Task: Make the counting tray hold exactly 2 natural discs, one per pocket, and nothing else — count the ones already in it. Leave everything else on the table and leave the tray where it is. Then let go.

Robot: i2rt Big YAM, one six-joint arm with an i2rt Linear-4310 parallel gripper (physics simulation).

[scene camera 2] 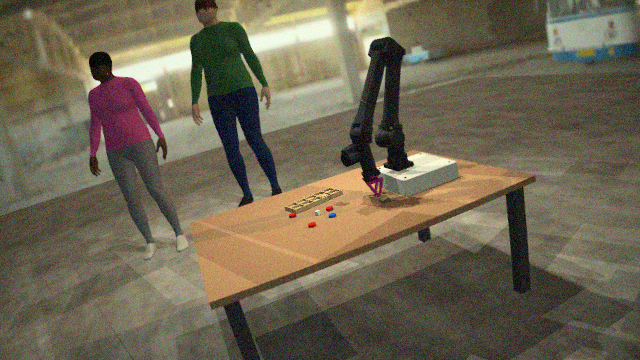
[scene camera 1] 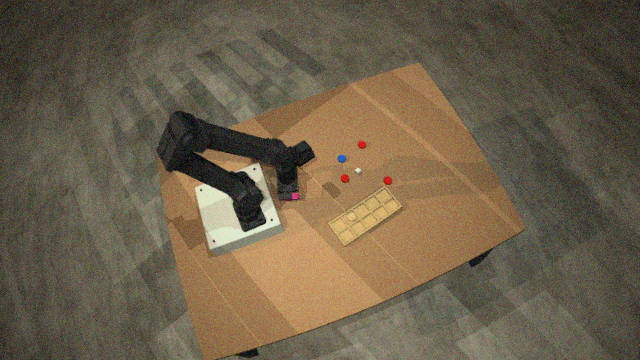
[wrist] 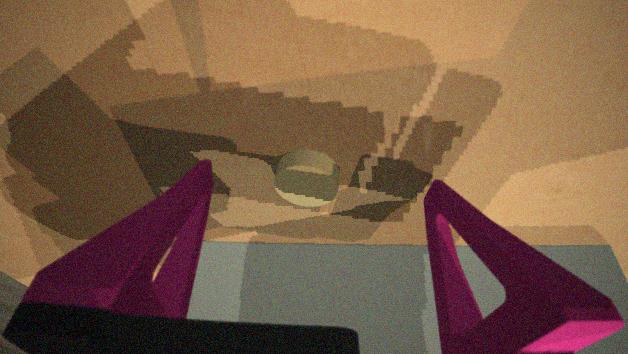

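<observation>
The counting tray (scene camera 1: 373, 226) (scene camera 2: 318, 203) lies on the table with two rows of pockets. One natural disc (scene camera 1: 351, 216) sits in the second pocket from the robot's end of the row nearer the loose discs. Another natural disc (wrist: 307, 178) lies on the table close to the robot's base, partly in shadow. My gripper (scene camera 1: 289, 198) (scene camera 2: 377, 194) (wrist: 324, 180) is open, pointing down low over the table. In the wrist view this disc shows between its spread magenta fingers, touching neither. The arm hides this disc in scene camera 1.
Three red discs (scene camera 1: 345, 178) (scene camera 1: 361, 144) (scene camera 1: 387, 180), a blue disc (scene camera 1: 341, 158) (scene camera 2: 332, 215) and a small white cube (scene camera 1: 358, 171) (scene camera 2: 317, 213) lie beside the tray. The pale base box (scene camera 1: 220, 215) (scene camera 2: 425, 175) stands right by the gripper. Two people stand beyond the table.
</observation>
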